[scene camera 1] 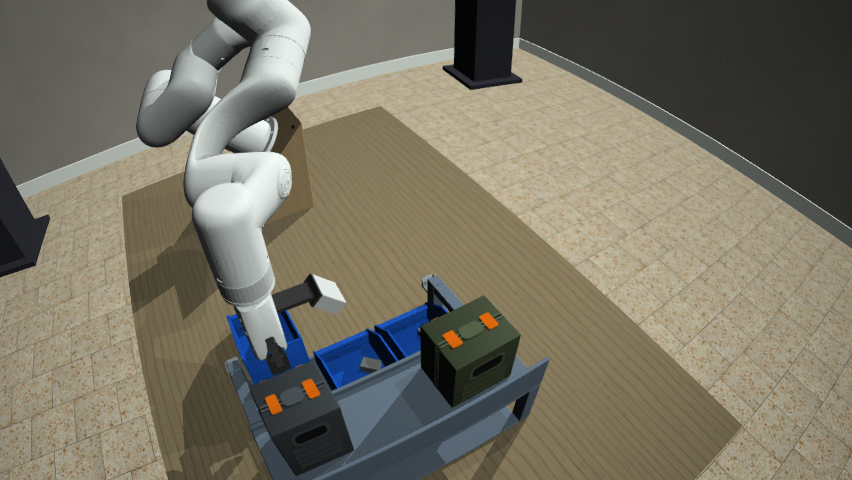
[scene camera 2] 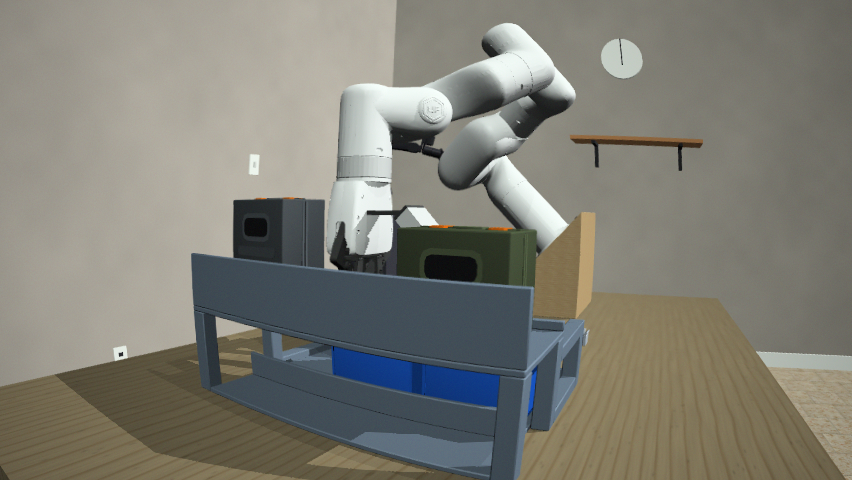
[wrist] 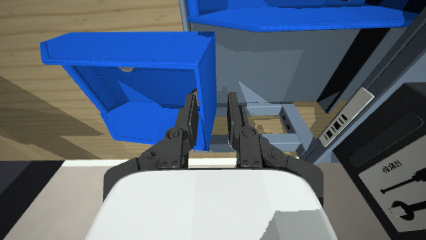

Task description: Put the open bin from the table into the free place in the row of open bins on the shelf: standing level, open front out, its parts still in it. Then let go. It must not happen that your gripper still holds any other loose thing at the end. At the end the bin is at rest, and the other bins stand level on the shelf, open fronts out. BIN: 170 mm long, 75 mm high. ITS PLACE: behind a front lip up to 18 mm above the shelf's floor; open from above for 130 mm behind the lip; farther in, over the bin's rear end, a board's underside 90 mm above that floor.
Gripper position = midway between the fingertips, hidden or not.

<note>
I see my gripper [scene camera 1: 277,361], a green case [scene camera 2: 474,254], a dark grey case [scene camera 1: 304,420] and a shelf floor [wrist: 289,66].
The green case also shows in scene camera 1 [scene camera 1: 464,352]. The dark grey case also shows in scene camera 2 [scene camera 2: 290,231]. My gripper is seen too in the wrist view [wrist: 212,104]. The wrist view misses the green case: it is out of frame.
</note>
